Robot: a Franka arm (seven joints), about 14 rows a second.
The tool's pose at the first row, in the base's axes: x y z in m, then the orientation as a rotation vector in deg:
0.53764 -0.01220 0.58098 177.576 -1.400 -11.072
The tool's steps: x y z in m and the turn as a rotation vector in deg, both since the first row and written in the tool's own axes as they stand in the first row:
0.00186 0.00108 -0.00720 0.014 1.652 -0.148
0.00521 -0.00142 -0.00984 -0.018 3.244 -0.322
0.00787 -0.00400 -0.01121 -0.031 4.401 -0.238
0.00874 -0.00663 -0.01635 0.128 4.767 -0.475
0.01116 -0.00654 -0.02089 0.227 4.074 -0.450
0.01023 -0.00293 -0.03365 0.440 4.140 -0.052
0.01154 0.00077 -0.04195 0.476 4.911 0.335
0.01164 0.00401 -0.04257 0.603 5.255 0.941
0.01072 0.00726 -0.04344 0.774 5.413 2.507
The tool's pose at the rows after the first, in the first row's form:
0.54037 -0.01306 0.58793 177.729 -1.126 -8.515
0.54405 -0.01053 0.59004 177.799 -0.808 -6.050
0.54690 -0.00795 0.59097 177.824 -0.903 -4.251
0.54844 -0.00516 0.59586 178.009 -0.542 -3.692
0.55140 -0.00513 0.60007 178.085 -0.610 -4.769
0.55202 -0.00827 0.61297 178.272 -1.248 -4.657
0.55430 -0.01170 0.62118 178.301 -1.830 -3.446
0.55443 -0.01492 0.62190 178.385 -2.774 -2.894
0.55358 -0.01812 0.62300 178.407 -5.220 -2.601

